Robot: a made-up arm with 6 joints.
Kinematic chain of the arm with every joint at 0, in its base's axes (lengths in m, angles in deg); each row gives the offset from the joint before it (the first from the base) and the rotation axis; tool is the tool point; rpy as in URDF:
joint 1: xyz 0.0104 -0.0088 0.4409 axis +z
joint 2: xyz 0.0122 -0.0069 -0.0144 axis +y
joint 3: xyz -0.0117 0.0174 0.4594 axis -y
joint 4: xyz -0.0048 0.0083 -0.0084 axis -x
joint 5: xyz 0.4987 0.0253 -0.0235 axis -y
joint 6: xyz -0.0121 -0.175 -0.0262 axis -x
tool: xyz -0.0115 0.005 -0.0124 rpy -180 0 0
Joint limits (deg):
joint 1: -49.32..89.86
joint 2: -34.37..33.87
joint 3: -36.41..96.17
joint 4: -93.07..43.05
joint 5: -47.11..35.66
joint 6: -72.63..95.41
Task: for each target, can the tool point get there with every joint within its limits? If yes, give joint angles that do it. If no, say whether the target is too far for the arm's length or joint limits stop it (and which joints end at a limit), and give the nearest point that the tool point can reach.
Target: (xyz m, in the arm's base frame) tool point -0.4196 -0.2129 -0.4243
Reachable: no: joint limits stop it (at a limit: joint 1, joint 2, joint 3, joint 5) | nearest point 0.1375 -0.2677 0.2962 | short by 0.912 m
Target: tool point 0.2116 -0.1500 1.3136
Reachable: yes | joints -2.67 0.27 70.48 8.74 2.25 -9.70
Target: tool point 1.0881 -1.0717 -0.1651
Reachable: no: too far | nearest point 0.4912 -0.4830 0.4895 | short by 1.064 m
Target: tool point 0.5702 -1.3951 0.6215
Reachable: no: too far | nearest point 0.3844 -0.6752 0.7327 | short by 0.752 m
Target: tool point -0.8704 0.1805 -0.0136
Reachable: no: joint limits stop it (at a limit: joint 1, joint 2, joint 3, joint 4, joint 5) | nearest point -0.0848 0.2691 0.2929 | short by 0.848 m
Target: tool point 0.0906 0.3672 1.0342
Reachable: yes | joints 78.86 -11.76 25.34 -56.53 10.82 -23.32
